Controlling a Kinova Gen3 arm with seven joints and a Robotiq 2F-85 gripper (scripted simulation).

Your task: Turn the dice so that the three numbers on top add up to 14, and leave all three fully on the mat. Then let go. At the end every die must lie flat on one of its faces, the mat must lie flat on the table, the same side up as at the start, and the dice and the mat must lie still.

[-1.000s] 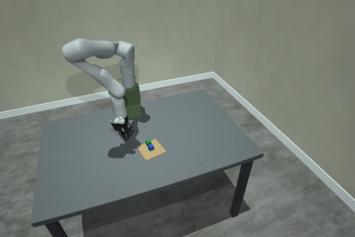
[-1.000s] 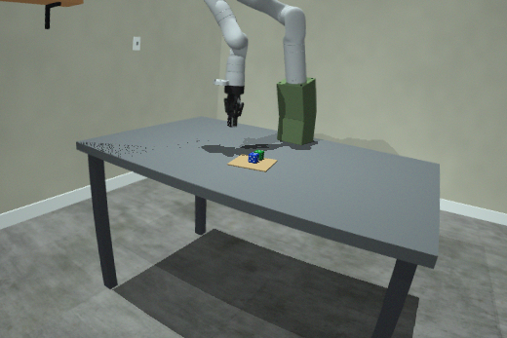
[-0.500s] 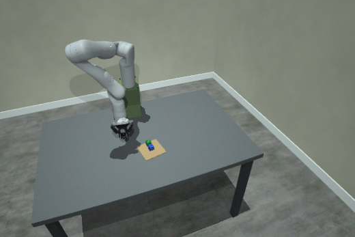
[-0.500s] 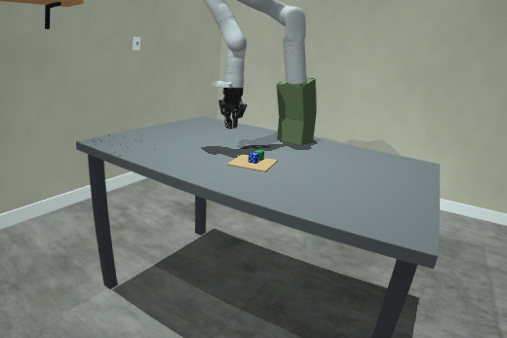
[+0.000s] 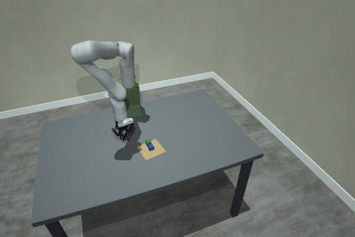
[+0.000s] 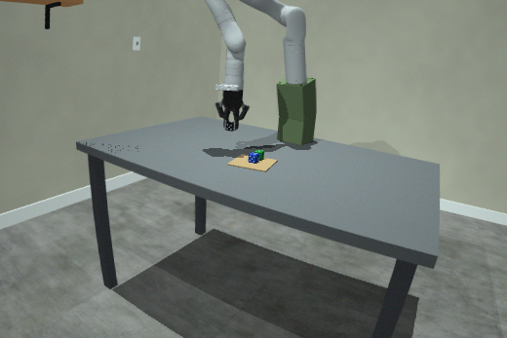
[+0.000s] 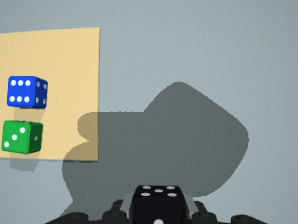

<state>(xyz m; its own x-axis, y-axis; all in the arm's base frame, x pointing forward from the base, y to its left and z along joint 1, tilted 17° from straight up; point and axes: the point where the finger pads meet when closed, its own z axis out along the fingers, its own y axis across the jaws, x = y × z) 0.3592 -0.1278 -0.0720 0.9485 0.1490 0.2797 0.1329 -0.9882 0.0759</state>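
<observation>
The black die is 1 cm below my hand. Round my hand: tan mat: 7 cm ahead, 14 cm to the left, 10 cm below; blue die: 7 cm ahead, 14 cm to the left, 9 cm below; green die: 2 cm ahead, 14 cm to the left, 9 cm below.
</observation>
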